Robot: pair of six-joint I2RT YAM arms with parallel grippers.
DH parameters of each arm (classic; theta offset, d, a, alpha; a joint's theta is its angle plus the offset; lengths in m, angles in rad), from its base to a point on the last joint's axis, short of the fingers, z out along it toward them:
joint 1: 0 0.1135 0.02 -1.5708
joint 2: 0 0 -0.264 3.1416
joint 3: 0.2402 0 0.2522 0
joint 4: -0.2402 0 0.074 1.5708
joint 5: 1.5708 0 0 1.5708
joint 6: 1.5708 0.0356 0 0
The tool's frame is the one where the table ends.
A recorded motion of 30 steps. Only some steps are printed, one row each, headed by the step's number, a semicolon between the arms.
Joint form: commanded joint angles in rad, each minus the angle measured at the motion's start. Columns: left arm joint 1, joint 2, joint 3, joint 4, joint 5, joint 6; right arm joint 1, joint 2, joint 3, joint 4, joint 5, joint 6.
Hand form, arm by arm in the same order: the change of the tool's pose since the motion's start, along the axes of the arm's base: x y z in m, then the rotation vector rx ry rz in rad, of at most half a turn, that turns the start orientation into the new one. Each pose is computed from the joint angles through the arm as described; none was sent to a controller.
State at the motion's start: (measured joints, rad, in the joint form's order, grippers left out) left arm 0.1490 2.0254 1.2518 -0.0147 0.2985 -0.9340; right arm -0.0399 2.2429 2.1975 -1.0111 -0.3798 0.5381
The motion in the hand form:
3: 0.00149 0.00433 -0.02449 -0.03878 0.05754 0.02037; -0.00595 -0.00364 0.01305 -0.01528 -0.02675 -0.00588
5: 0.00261 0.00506 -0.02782 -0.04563 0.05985 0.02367; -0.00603 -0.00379 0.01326 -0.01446 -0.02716 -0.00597
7: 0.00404 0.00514 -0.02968 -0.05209 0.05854 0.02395; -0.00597 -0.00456 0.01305 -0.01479 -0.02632 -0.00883
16: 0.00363 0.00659 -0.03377 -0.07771 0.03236 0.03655; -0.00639 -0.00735 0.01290 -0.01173 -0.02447 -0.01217
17: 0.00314 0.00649 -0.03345 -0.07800 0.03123 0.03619; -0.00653 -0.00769 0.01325 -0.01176 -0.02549 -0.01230
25: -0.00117 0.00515 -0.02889 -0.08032 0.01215 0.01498; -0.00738 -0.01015 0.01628 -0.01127 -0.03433 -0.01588
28: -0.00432 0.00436 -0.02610 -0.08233 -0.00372 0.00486; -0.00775 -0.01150 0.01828 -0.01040 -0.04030 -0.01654
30: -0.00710 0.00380 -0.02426 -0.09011 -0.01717 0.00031; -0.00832 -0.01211 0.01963 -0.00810 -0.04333 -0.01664
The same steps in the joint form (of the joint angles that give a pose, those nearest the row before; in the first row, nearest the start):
3: 0.0106 0.0623 0.0018 0.0064 0.0147 -0.0287; -0.0073 -0.0324 -0.0054 -0.0029 0.0115 -0.0089
5: 0.0121 0.0735 0.0045 0.0134 0.0182 -0.0346; -0.0077 -0.0328 -0.0054 -0.0029 0.0106 -0.0087
7: 0.0121 0.0820 0.0086 0.0196 0.0228 -0.0396; -0.0092 -0.0324 -0.0054 -0.0028 0.0116 -0.0077
16: 0.0167 0.0884 -0.0122 0.0776 0.0376 -0.0675; -0.0154 -0.0332 -0.0069 -0.0044 0.0075 -0.0087
17: 0.0167 0.0861 -0.0149 0.0791 0.0381 -0.0676; -0.0161 -0.0339 -0.0069 -0.0043 0.0072 -0.0092
25: 0.0167 0.0619 -0.0391 0.0944 0.0563 -0.0561; -0.0215 -0.0393 -0.0054 -0.0029 0.0054 -0.0104
28: 0.0169 0.0452 -0.0584 0.1114 0.0664 -0.0523; -0.0245 -0.0416 -0.0023 -0.0029 0.0031 -0.0119
30: 0.0175 0.0320 -0.0763 0.1297 0.0766 -0.0565; -0.0261 -0.0445 -0.0024 -0.0029 0.0002 -0.0119

